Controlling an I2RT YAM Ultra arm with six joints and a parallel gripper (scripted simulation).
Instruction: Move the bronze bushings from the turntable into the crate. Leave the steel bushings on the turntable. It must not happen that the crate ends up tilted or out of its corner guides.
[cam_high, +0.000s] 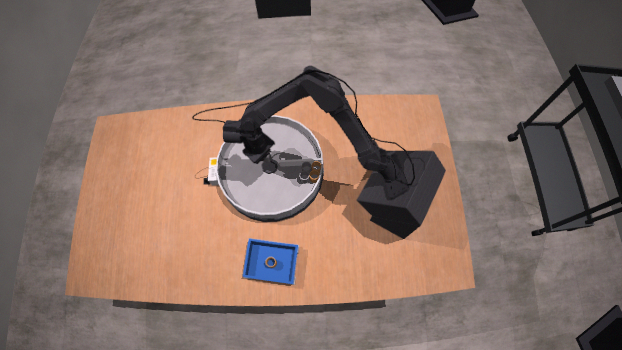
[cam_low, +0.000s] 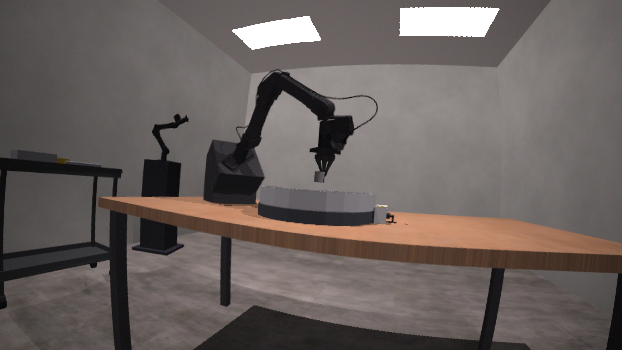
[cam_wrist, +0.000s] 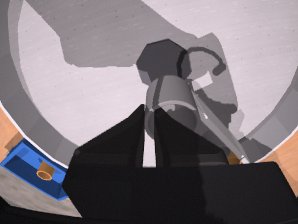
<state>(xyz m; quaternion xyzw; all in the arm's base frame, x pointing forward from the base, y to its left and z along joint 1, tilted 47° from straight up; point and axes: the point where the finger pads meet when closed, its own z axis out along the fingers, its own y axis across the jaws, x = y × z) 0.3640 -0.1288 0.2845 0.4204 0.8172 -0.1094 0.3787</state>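
Now: hand 2 cm past the round grey turntable, 1 cm to the left of it and 11 cm above it. From my hand the other things lie so: blue crate (11 cm ahead, 35 cm to the left, 13 cm below).
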